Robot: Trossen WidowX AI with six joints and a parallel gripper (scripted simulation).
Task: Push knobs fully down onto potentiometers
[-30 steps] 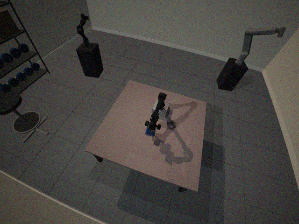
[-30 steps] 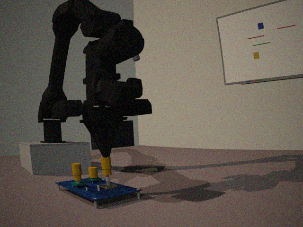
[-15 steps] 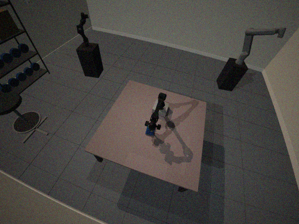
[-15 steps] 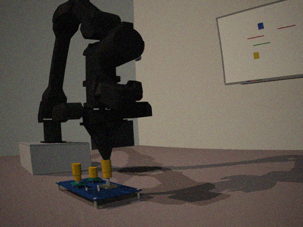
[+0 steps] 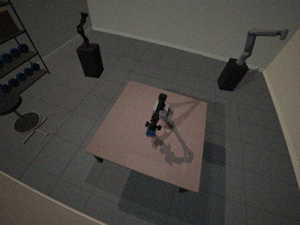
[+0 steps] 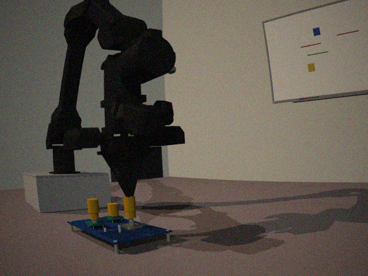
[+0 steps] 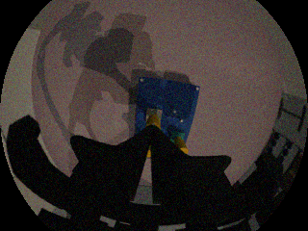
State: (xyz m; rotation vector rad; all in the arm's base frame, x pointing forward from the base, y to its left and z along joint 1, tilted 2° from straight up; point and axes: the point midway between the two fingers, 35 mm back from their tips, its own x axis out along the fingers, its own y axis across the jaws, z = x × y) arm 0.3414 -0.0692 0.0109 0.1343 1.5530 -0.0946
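My gripper tip is 10 mm above the knob. Also, from my gripper tip: green potentiometer (40 mm to the right, 40 mm behind, 30 mm below).
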